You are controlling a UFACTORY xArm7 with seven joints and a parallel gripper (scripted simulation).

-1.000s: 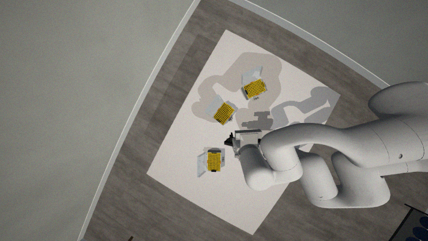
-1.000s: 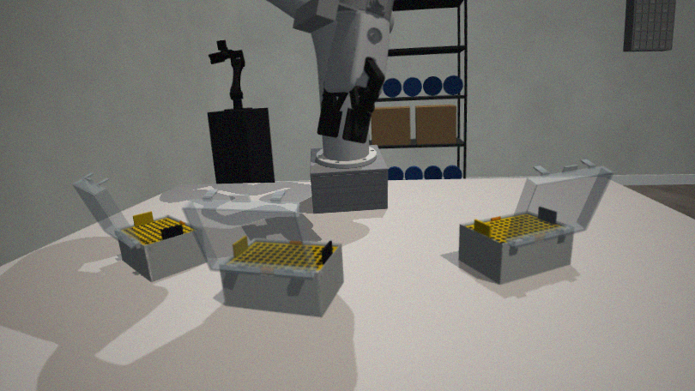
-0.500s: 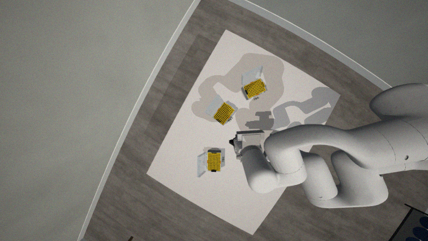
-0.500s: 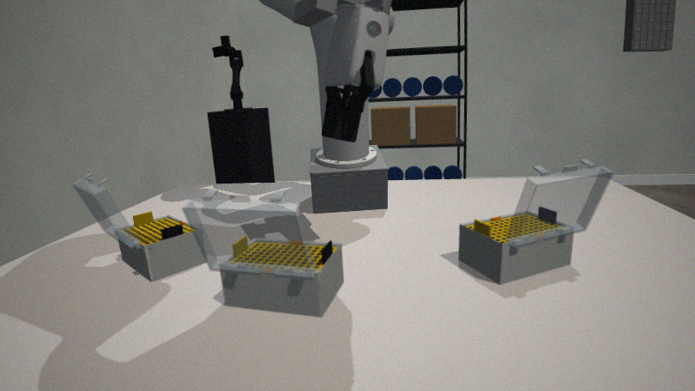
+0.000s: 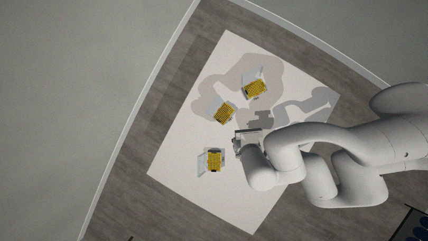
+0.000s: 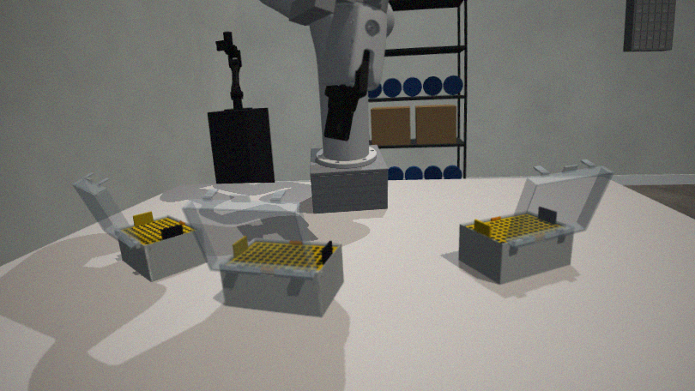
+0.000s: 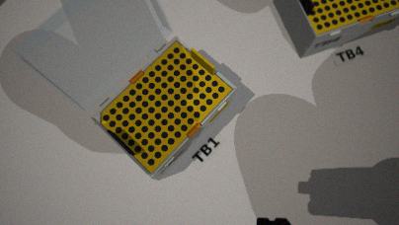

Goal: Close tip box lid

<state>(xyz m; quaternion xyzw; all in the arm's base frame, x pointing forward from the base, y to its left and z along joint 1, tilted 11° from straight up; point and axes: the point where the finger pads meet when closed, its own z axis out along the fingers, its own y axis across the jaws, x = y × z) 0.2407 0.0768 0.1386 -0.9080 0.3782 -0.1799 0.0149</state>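
The box lid is 200 mm ahead of my hand, 20 mm to the right of it and 90 mm below it. Also, from my hand: box: 110 mm ahead, 270 mm to the right, 130 mm below.
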